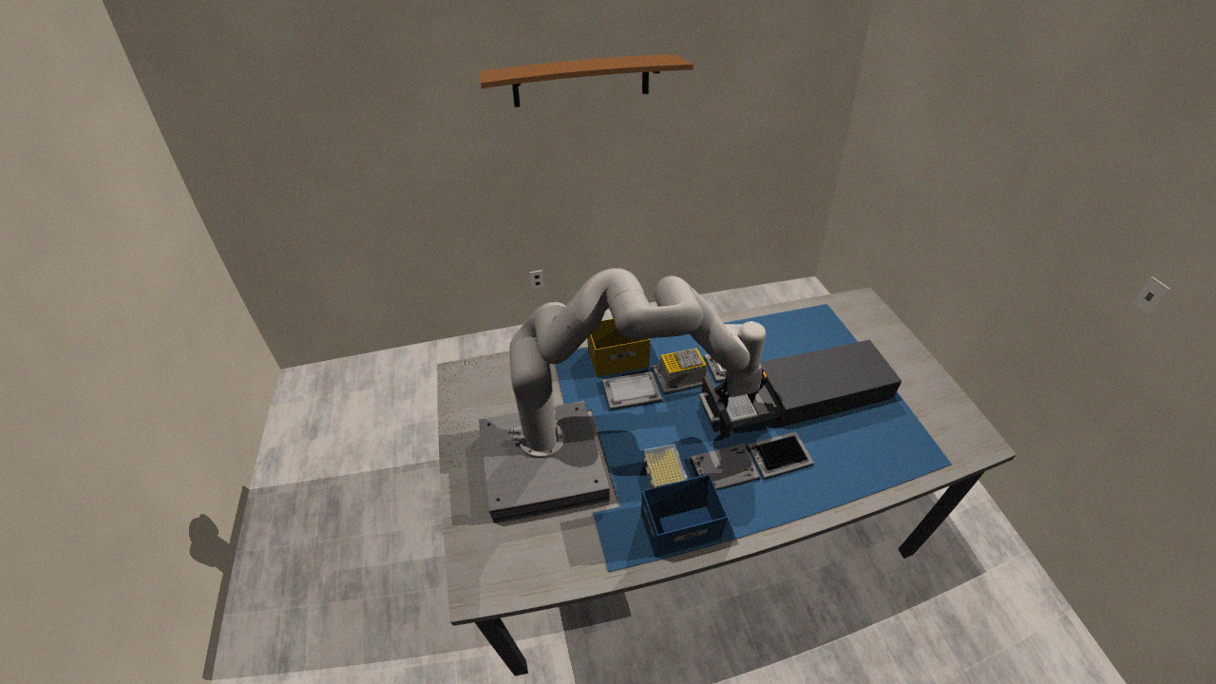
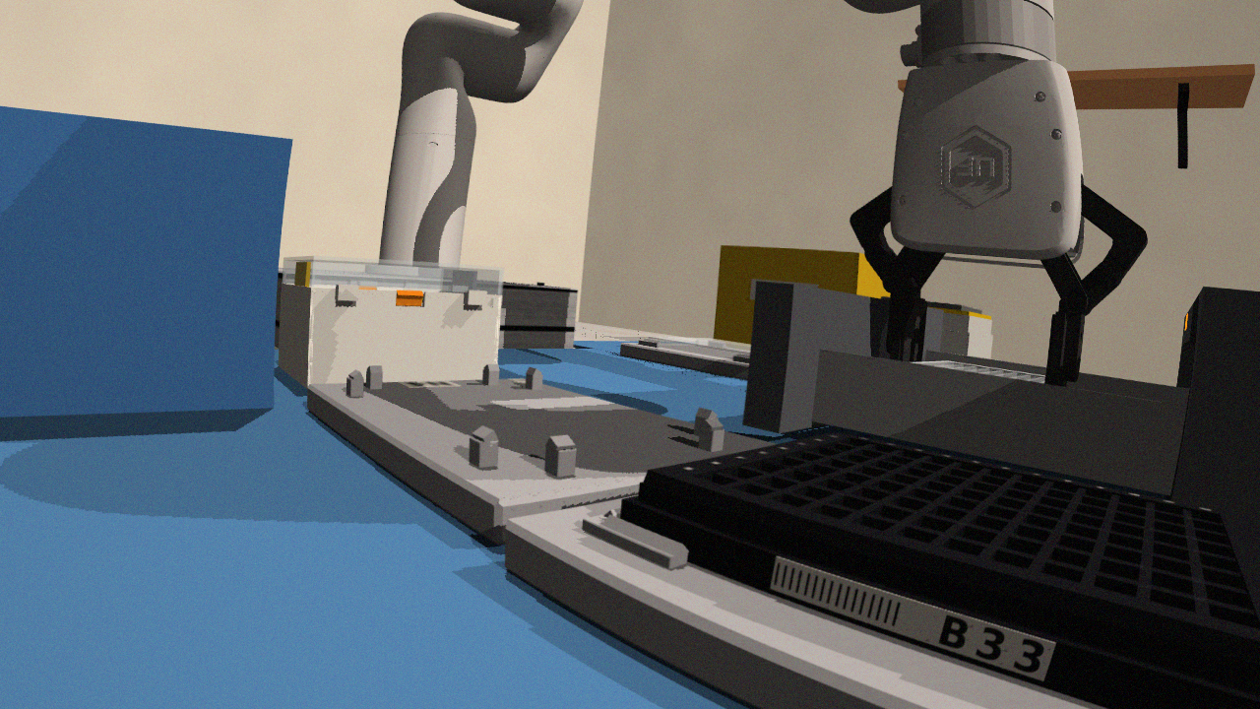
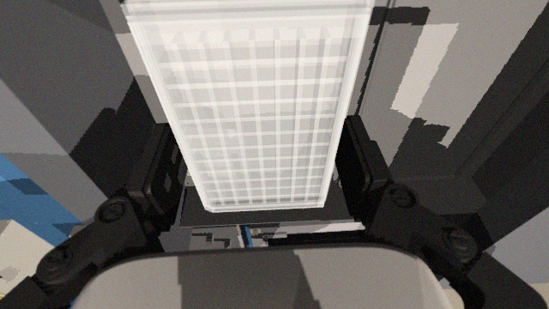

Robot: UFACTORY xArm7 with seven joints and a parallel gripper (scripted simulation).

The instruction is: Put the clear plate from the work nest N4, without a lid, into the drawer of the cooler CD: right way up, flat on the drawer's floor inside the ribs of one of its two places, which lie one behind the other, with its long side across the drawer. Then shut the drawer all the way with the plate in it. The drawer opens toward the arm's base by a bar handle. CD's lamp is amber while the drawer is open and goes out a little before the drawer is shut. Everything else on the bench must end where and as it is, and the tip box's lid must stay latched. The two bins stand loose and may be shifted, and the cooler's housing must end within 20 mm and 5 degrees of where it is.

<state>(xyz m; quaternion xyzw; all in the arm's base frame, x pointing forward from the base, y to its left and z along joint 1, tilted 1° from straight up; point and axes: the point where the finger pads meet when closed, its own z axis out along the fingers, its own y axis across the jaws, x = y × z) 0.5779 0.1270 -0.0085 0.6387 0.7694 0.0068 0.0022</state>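
Right now my hand is 30 mm short of the grey drawer, 20 mm above it and 10 mm to the right of it. Also, from my hand: grey work nest: 210 mm to the right, 70 mm behind, 40 mm below; black plate b33: 180 mm to the right, 100 mm ahead, 30 mm below; clear plate: 10 mm below.
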